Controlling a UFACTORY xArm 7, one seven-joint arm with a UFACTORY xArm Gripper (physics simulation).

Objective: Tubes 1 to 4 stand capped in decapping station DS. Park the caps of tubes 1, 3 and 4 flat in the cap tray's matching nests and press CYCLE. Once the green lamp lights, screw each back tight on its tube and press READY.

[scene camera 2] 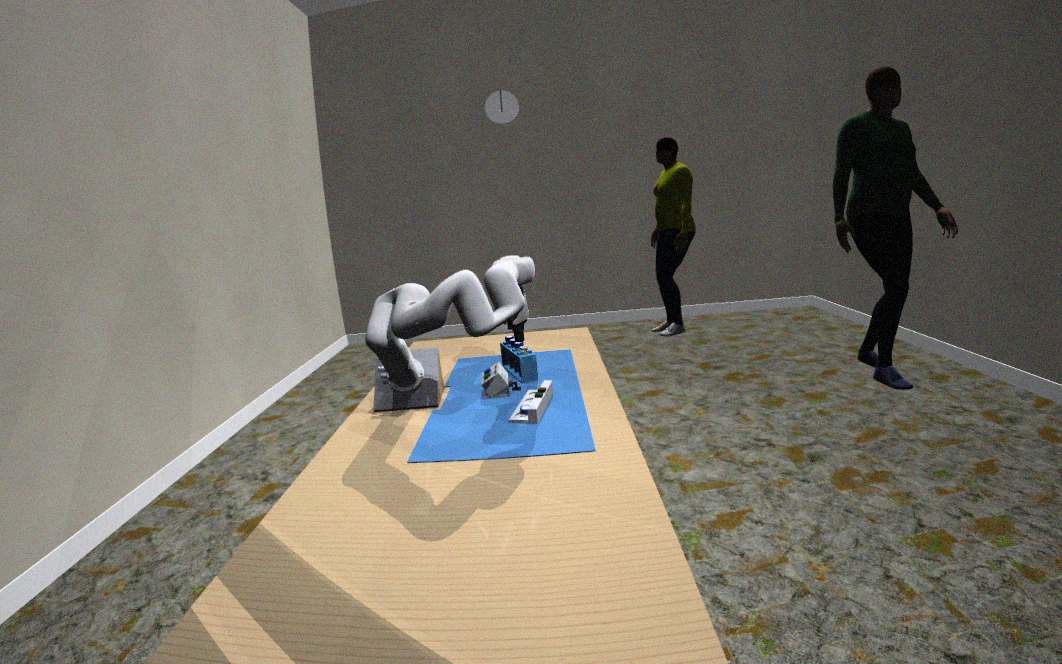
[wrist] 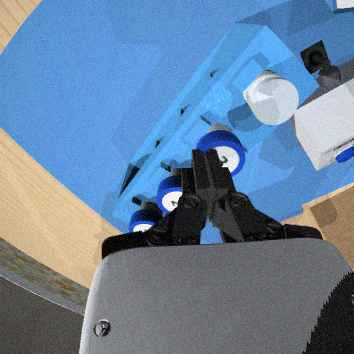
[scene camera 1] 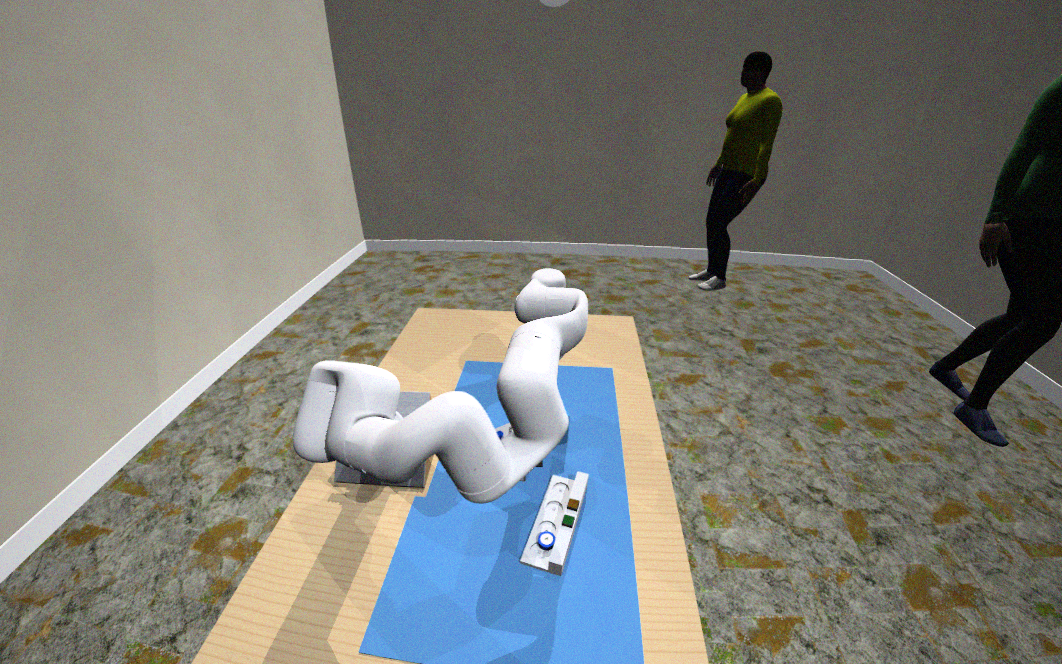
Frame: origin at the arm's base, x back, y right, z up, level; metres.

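Seen in the pictures: gripper, fingertip midpoint: (scene camera 2: pixel 519 341) (wrist: pixel 201 165); arm's base, link origin: (scene camera 2: pixel 406 376).
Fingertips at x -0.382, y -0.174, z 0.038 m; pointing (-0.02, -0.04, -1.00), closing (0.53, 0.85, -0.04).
Offsets run from my fingertips to a thing's top centre. "spot": to the spot under its first point.
The blue decapping station {dz -0.020, dx +0.013, dy -0.011 m} (scene camera 2: pixel 527 370) (wrist: pixel 262 37) holds four tubes in a row. In the wrist view cap 1 {dz -0.002, dx +0.042, dy -0.084 m} (wrist: pixel 145 220), cap 2 {dz -0.002, dx +0.023, dy -0.035 m} (wrist: pixel 169 196) and cap 3 {dz +0.000, dx +0.004, dy +0.013 m} (wrist: pixel 236 154) are on their tubes; the fourth tube {dz -0.003, dx -0.016, dy +0.061 m} (wrist: pixel 280 102) is bare, with a whitish top. My gripper (wrist: pixel 201 165) (scene camera 2: pixel 518 338) is shut and empty, its fingertips overlapping the lower left of cap 3 in the wrist view; contact cannot be told. The white cap tray {dz -0.069, dx -0.036, dy +0.309 m} (scene camera 1: pixel 537 557) (scene camera 2: pixel 540 404) bears one blue-rimmed cap {dz -0.098, dx -0.018, dy +0.363 m} (scene camera 1: pixel 545 539) in its nearest nest. The arm hides my gripper in scene camera 1.
A sloped white box {dz -0.039, dx +0.086, dy +0.153 m} (scene camera 2: pixel 494 382) (wrist: pixel 325 122) with coloured buttons stands beside the station, near a small black fixture {spot: dz -0.117, dx +0.017, dy +0.146 m} (wrist: pixel 314 57). The tray carries a brown square {spot: dz -0.069, dx -0.070, dy +0.299 m} (scene camera 1: pixel 574 504) and a green square {spot: dz -0.069, dx -0.057, dy +0.334 m} (scene camera 1: pixel 567 519). Two people (scene camera 1: pixel 750 133) (scene camera 1: pixel 1033 195) stand beyond the table.
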